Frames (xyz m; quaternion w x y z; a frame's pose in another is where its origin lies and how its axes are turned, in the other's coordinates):
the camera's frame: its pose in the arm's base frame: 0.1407 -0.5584 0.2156 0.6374 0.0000 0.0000 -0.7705
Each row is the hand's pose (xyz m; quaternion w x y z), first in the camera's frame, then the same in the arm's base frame.
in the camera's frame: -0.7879 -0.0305 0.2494 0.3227 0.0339 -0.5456 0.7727
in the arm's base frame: 0.2584 0.2213 0.4650 0.8011 -0.3988 -0.3739 0.2439
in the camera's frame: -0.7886 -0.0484 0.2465 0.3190 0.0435 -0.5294 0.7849
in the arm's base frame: 0.2409 0.2253 0.4621 0.8081 -0.3802 -0.3710 0.2545
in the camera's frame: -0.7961 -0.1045 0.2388 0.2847 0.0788 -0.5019 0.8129
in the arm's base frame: 0.1872 0.2432 0.4544 0.8078 -0.3365 -0.3806 0.2988
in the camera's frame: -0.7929 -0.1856 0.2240 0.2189 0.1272 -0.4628 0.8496
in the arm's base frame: 0.1070 0.2552 0.4396 0.7941 -0.2755 -0.3930 0.3729
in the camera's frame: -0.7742 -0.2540 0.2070 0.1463 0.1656 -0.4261 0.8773
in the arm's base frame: 0.0363 0.2497 0.4226 0.7692 -0.2228 -0.3992 0.4465
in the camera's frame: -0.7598 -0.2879 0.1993 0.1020 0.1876 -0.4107 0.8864
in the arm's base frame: 0.0003 0.2419 0.4149 0.7480 -0.1969 -0.4063 0.4864
